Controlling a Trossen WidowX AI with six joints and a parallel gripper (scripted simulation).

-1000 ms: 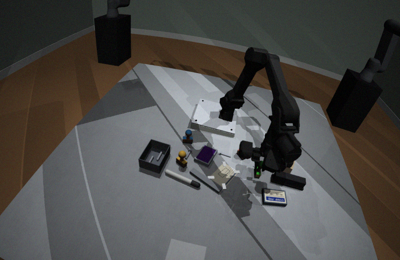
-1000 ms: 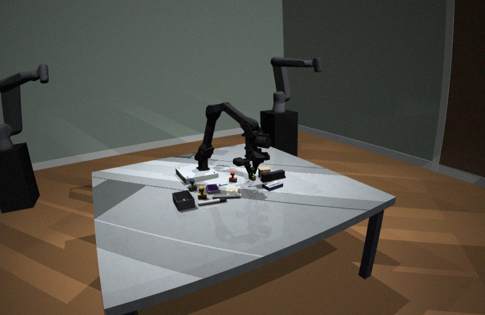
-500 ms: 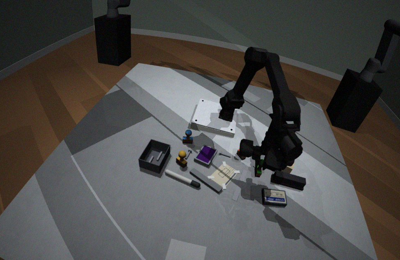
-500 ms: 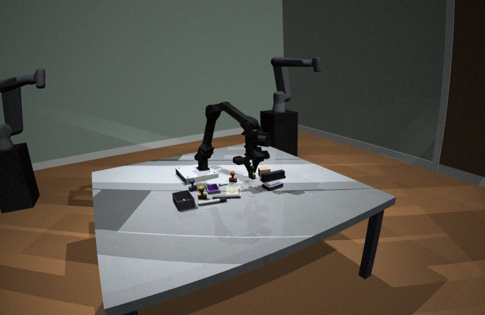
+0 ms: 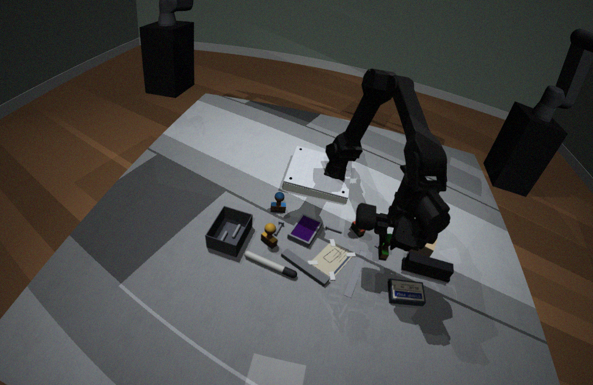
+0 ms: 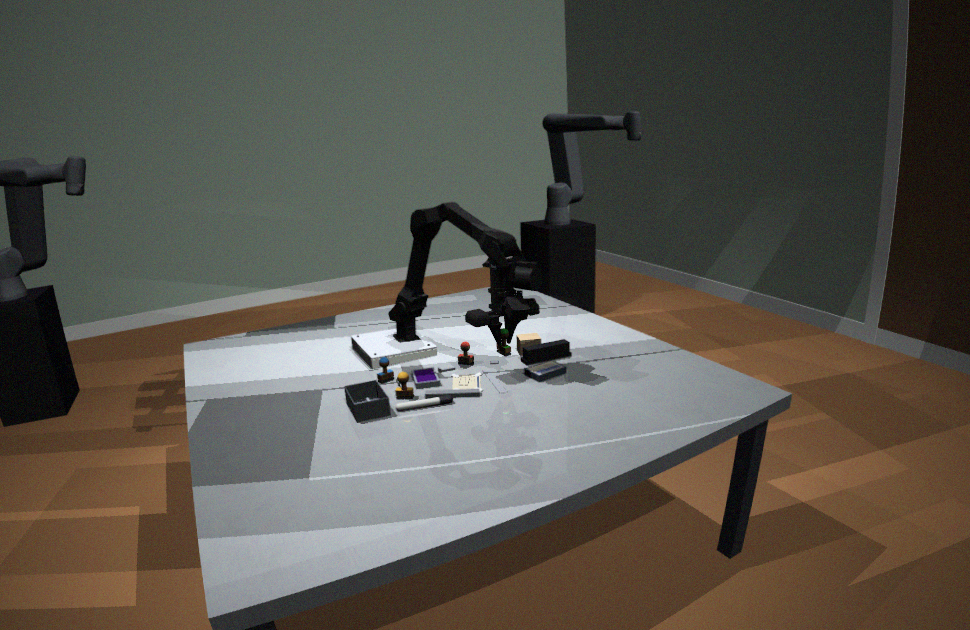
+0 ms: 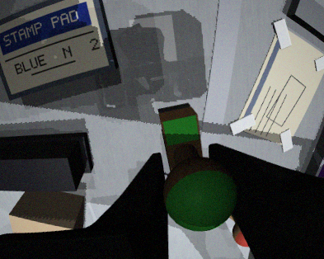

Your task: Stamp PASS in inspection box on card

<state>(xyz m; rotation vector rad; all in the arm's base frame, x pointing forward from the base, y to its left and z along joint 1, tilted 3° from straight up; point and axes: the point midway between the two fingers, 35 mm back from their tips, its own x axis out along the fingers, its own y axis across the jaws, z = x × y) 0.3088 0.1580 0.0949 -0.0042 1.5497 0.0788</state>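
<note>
Now: gripper tip 6 cm past the purple ink pad, 20 cm to the left of it and 7 cm above it. Round my gripper tip: green-topped stamp: right at my gripper tip; then labelled tin: 6 cm ahead, 8 cm to the left, 6 cm below; then red stamp: 11 cm behind, 6 cm to the right, 6 cm below.
</note>
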